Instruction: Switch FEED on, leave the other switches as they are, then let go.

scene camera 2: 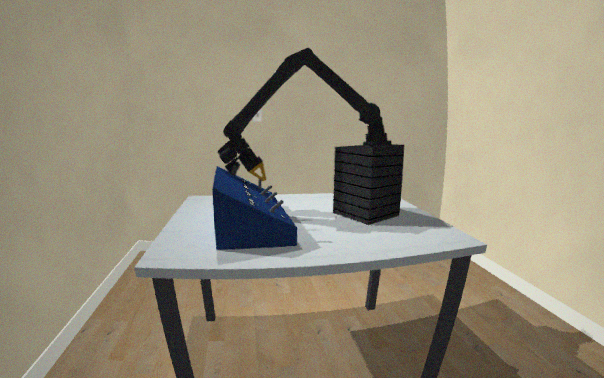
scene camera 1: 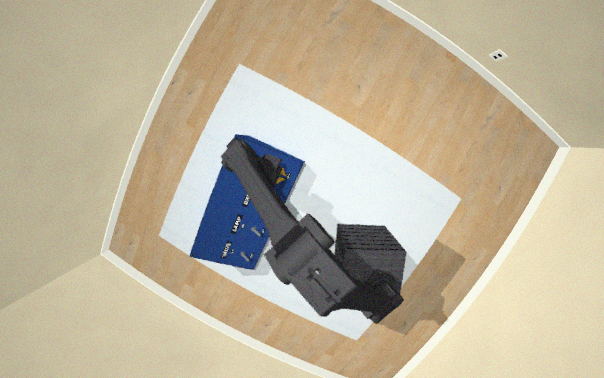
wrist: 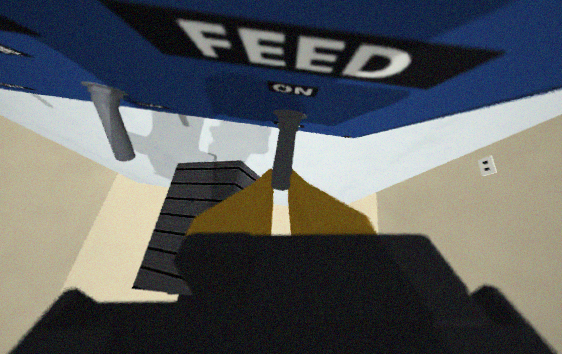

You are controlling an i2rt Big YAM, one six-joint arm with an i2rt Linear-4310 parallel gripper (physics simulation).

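Pixels of known places: gripper, fingertip midpoint: (scene camera 2: 264, 180) (scene camera 1: 284, 177) (wrist: 280, 176); arm's base, link origin: (scene camera 2: 376, 145).
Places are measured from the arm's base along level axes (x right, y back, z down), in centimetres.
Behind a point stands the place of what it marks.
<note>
A blue sloped switch panel (scene camera 1: 215, 215) @(x -10.2, y -59.2, z 12.5 cm) (scene camera 2: 250, 227) @(x -29.7, y -50.8, z 22.6 cm) (wrist: 165, 75) @(x 8.1, y -50.0, z 18.1 cm) stands on the table. In the wrist view, the FEED label (wrist: 295, 48) @(x 13.2, y -53.3, z 16.5 cm) and a small ON label (wrist: 293, 89) @(x 13.5, y -50.9, z 17.8 cm) are above the grey FEED lever (wrist: 286, 145) @(x 13.8, y -46.8, z 17.7 cm). My gripper (scene camera 1: 285, 176) @(x 13.9, y -44.3, z 16.6 cm) (scene camera 2: 264, 179) @(x 13.9, y -44.3, z 16.6 cm) (wrist: 280, 176) @(x 13.9, y -44.3, z 16.6 cm) has yellow fingers and is shut on the free end of the FEED lever. In scene camera 2, the FEED lever (scene camera 2: 260, 184) @(x 13.3, y -46.1, z 18.2 cm) stands more upright than the other levers. The LAMP lever (scene camera 1: 257, 231) @(x -9.4, y -43.1, z 17.8 cm) and VALVE lever (scene camera 1: 246, 256) @(x -21.3, y -42.1, z 18.0 cm) point towards the panel's low edge. The arm partly hides the DRIVE label (scene camera 1: 246, 200) @(x -0.5, y -52.1, z 16.6 cm).
A neighbouring lever (wrist: 115, 127) @(x 2.3, y -44.5, z 18.0 cm) stands left of the FEED lever in the wrist view. The arm's dark stacked base (scene camera 1: 370, 240) @(x 10.6, y -7.1, z 11.2 cm) (scene camera 2: 369, 185) @(x -11.5, y -7.3, z 14.3 cm) (wrist: 167, 225) @(x -8.5, y -8.8, z 12.9 cm) stands across the white table (scene camera 1: 400, 185) @(x 33.1, y -1.7, z 29.4 cm) (scene camera 2: 320, 261) @(x -40.7, y -32.1, z 29.4 cm) from the low side of the panel. The forearm passes above the panel.
</note>
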